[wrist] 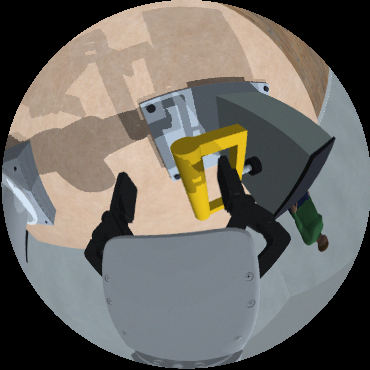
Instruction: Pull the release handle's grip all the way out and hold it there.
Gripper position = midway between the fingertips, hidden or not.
I see my gripper [171, 172] and a light metal base plate [190, 111].
